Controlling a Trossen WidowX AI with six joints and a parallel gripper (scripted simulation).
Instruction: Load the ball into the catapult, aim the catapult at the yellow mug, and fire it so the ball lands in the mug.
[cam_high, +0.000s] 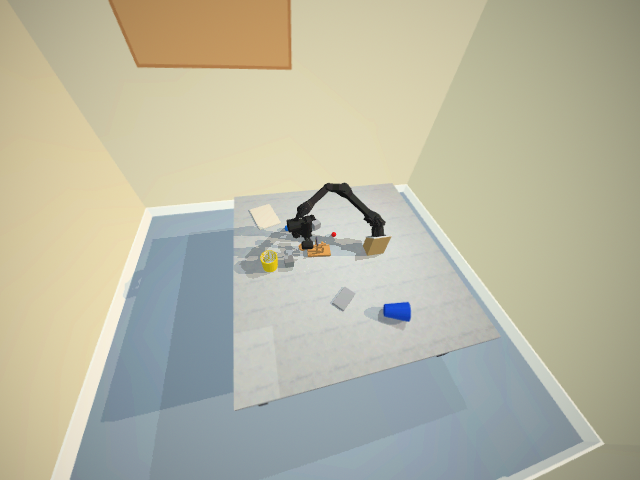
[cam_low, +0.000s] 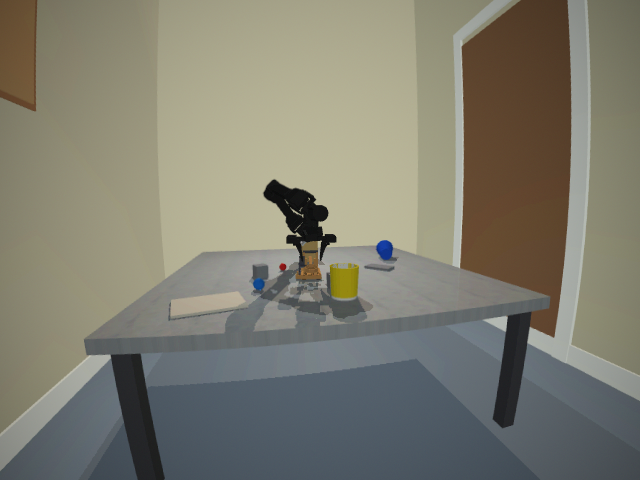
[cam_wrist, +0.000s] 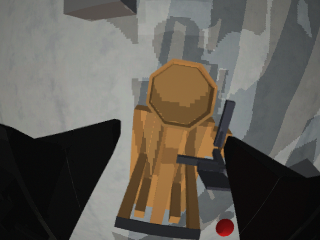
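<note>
The wooden catapult lies 5 cm behind my gripper tip, 3 cm below it and 1 cm to the right of it. The rest, counted from my gripper tip: blue ball: 21 cm to the right, 6 cm below, 6 cm ahead; yellow mug: 22 cm ahead, 5 cm to the left, 5 cm below; red ball: 22 cm behind, 8 cm to the right, 6 cm below.
</note>
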